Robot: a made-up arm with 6 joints.
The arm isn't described. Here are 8 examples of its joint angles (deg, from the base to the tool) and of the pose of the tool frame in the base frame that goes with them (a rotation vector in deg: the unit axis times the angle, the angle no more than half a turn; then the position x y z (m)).
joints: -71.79 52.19 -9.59 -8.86 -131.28 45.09
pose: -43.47 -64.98 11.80 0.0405 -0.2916 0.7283
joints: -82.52 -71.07 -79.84 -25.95 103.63 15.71
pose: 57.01 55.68 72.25 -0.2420 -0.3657 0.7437
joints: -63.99 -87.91 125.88 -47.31 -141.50 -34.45
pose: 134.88 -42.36 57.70 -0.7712 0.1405 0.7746
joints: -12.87 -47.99 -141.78 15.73 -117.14 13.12
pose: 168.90 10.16 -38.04 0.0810 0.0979 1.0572
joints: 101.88 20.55 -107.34 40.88 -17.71 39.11
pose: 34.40 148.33 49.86 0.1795 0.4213 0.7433
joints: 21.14 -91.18 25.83 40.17 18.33 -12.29
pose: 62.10 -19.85 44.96 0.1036 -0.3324 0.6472
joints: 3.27 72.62 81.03 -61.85 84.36 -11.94
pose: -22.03 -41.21 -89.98 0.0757 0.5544 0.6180
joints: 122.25 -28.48 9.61 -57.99 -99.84 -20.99
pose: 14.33 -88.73 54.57 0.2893 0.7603 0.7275
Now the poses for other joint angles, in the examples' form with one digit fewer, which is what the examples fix.
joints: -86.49 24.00 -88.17 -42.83 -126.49 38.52
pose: 9.1 -72.9 -65.5 0.048 -0.073 0.342
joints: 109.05 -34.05 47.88 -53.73 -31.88 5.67
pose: 2.7 -39.9 33.6 0.302 0.474 0.911
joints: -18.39 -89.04 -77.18 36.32 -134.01 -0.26
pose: -130.3 33.4 70.6 0.178 -0.284 0.917
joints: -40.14 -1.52 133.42 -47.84 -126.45 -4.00
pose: 126.5 20.1 -7.9 -0.225 0.341 1.139
